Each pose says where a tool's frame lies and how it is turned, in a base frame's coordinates. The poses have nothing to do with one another.
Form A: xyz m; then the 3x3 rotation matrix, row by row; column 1 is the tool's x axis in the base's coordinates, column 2 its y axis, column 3 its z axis. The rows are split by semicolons.
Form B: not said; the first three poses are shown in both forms.
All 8 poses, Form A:
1: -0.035, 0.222, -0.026; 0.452, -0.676, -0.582; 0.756, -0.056, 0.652; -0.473, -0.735, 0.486
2: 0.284, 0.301, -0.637; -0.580, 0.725, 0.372; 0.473, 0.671, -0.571; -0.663, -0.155, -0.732
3: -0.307, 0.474, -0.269; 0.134, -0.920, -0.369; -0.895, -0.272, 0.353; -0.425, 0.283, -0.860
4: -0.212, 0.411, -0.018; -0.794, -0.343, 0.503; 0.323, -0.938, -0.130; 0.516, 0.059, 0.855
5: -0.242, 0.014, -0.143; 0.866, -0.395, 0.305; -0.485, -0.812, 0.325; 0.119, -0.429, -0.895
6: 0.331, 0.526, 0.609; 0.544, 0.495, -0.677; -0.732, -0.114, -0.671; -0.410, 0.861, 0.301
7: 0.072, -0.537, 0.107; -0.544, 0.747, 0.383; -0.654, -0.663, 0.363; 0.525, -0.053, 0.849
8: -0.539, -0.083, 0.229; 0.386, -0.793, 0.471; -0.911, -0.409, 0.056; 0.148, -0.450, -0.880
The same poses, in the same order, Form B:
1:
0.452, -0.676, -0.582, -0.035
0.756, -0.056, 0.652, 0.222
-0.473, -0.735, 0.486, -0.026
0, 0, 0, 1

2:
-0.580, 0.725, 0.372, 0.284
0.473, 0.671, -0.571, 0.301
-0.663, -0.155, -0.732, -0.637
0, 0, 0, 1

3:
0.134, -0.920, -0.369, -0.307
-0.895, -0.272, 0.353, 0.474
-0.425, 0.283, -0.860, -0.269
0, 0, 0, 1

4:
-0.794, -0.343, 0.503, -0.212
0.323, -0.938, -0.130, 0.411
0.516, 0.059, 0.855, -0.018
0, 0, 0, 1

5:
0.866, -0.395, 0.305, -0.242
-0.485, -0.812, 0.325, 0.014
0.119, -0.429, -0.895, -0.143
0, 0, 0, 1

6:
0.544, 0.495, -0.677, 0.331
-0.732, -0.114, -0.671, 0.526
-0.410, 0.861, 0.301, 0.609
0, 0, 0, 1

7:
-0.544, 0.747, 0.383, 0.072
-0.654, -0.663, 0.363, -0.537
0.525, -0.053, 0.849, 0.107
0, 0, 0, 1

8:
0.386, -0.793, 0.471, -0.539
-0.911, -0.409, 0.056, -0.083
0.148, -0.450, -0.880, 0.229
0, 0, 0, 1

